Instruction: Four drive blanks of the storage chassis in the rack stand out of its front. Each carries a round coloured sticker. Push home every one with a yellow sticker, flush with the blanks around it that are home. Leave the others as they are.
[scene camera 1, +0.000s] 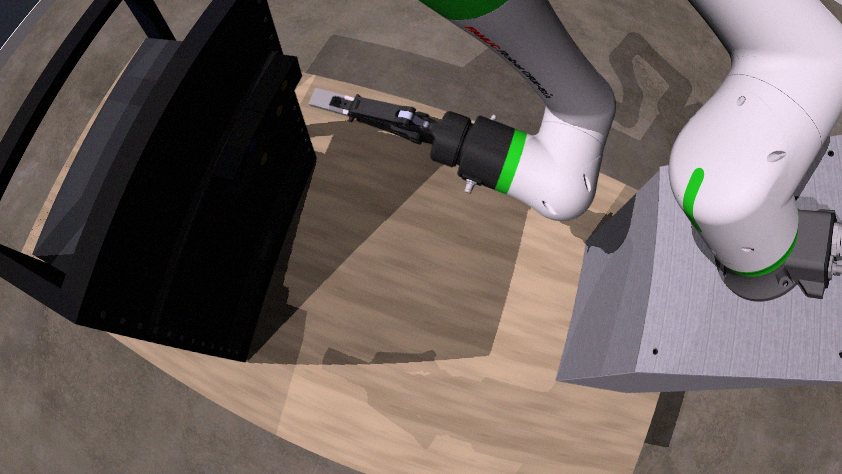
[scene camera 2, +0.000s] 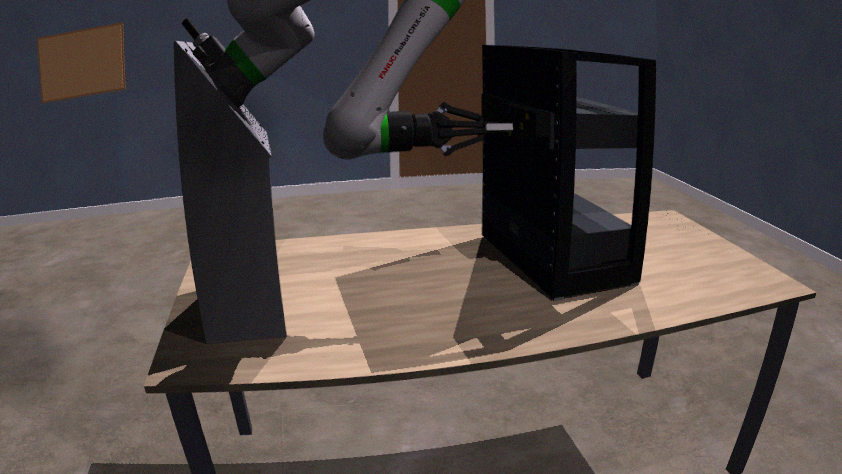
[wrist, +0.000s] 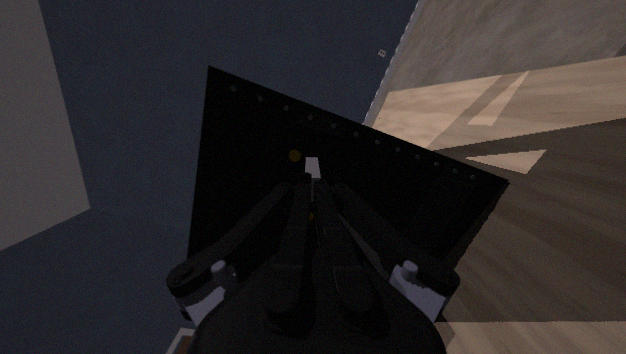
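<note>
The black rack (scene camera 1: 75, 297) (scene camera 2: 645, 176) holds the dark storage chassis high in its front. Three yellow stickers show in scene camera 1: one sticker (scene camera 1: 284, 85) nearest the far side, a second sticker (scene camera 1: 279, 110) beside it, a third sticker (scene camera 1: 263, 158) apart. A faint blue sticker (scene camera 1: 252, 146) is near the third. In the wrist view one yellow sticker (wrist: 294, 155) is beside the fingertips and another yellow sticker (wrist: 310, 216) shows partly between the fingers. The blanks are too dark to tell how far they stand out. My gripper (scene camera 1: 312, 98) (scene camera 2: 512, 126) (wrist: 311, 166) is shut and empty, its tips at the chassis front; contact cannot be told.
The rack stands on the wooden table (scene camera 1: 412, 282) (scene camera 2: 329, 306). A second grey unit (scene camera 2: 601, 232) sits low in the rack. The arm's grey pedestal (scene camera 1: 707, 335) (scene camera 2: 232, 235) stands at the other end of the table. Dark side rails with screws run along the rack front.
</note>
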